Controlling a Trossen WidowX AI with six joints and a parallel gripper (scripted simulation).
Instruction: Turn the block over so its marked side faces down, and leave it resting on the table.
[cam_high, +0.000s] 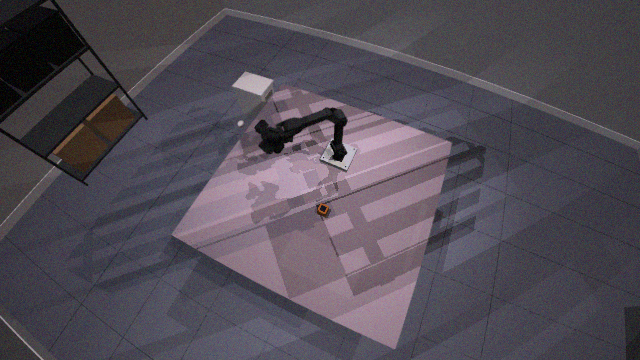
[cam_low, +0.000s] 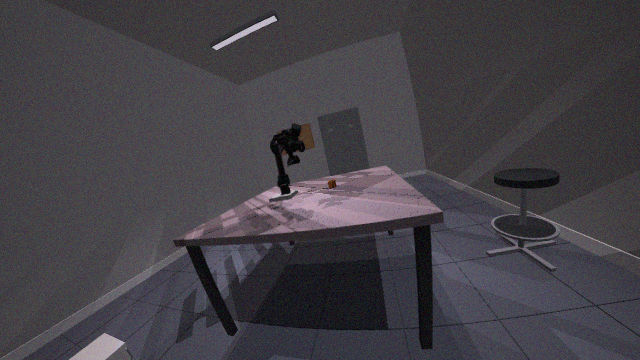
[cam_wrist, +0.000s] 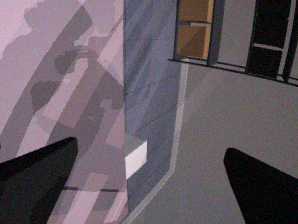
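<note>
Now: gripper tip 420 mm to the right of the block, 240 mm above it and 150 mm short of it.
</note>
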